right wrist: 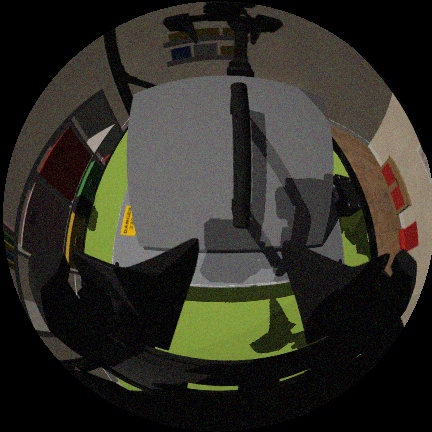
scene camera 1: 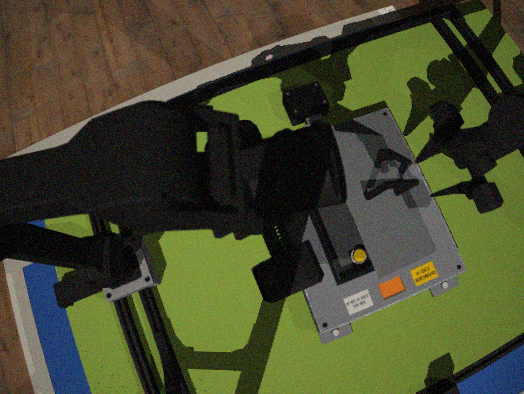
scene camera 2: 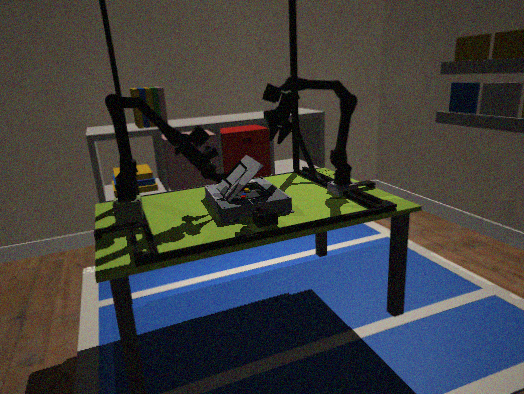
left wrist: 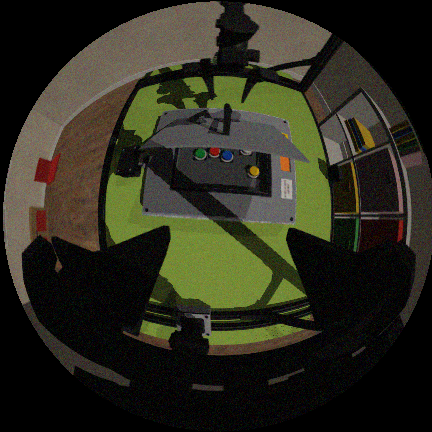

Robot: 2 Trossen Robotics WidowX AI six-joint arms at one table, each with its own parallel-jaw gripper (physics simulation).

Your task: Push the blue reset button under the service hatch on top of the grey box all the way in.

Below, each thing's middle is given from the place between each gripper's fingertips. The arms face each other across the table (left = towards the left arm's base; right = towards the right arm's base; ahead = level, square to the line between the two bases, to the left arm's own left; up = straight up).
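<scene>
Left gripper: from the service hatch (scene camera 1: 391, 227), 140 mm above it, 180 mm to the left of it, 10 mm short of it. Service hatch: 10 mm below my right hand, 80 mm to the left of it.
</scene>
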